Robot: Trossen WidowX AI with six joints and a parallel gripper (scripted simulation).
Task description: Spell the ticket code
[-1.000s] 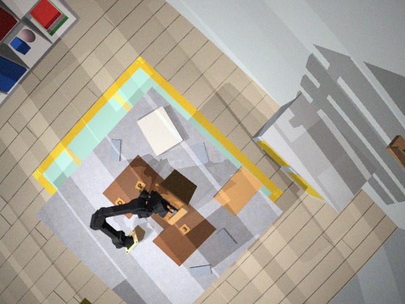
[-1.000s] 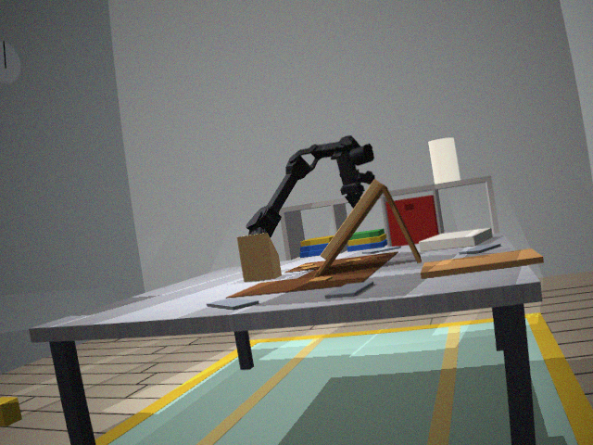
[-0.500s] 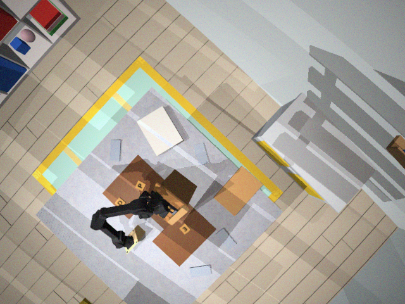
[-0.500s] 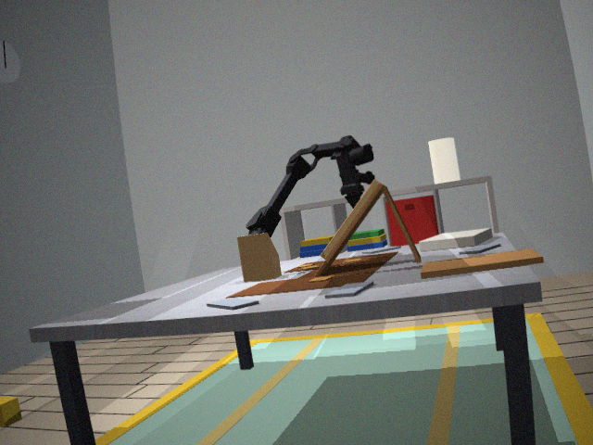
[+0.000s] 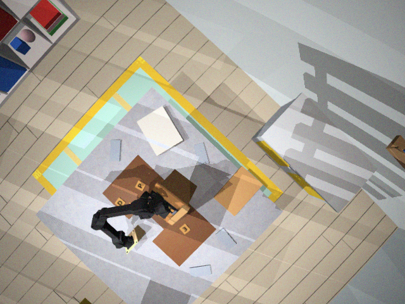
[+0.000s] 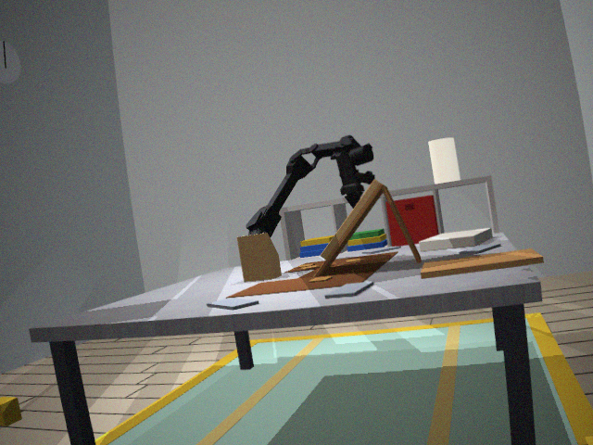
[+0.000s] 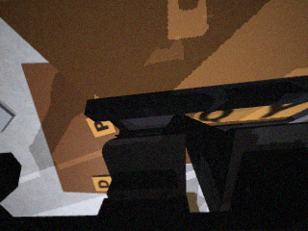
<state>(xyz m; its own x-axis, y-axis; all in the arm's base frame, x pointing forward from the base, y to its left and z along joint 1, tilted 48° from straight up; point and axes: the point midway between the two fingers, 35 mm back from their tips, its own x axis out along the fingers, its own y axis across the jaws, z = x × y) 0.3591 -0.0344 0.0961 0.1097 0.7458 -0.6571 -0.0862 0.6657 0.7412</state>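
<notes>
The letter tile lies 3 cm to the right of my gripper tip. The rest, counted from my gripper tip: white block: 31 cm ahead, 32 cm to the left, 15 cm below; then white ticket: 6 cm behind, 2 cm to the right, 7 cm below; then brown mat: 16 cm behind, 5 cm to the right, 17 cm below.
</notes>
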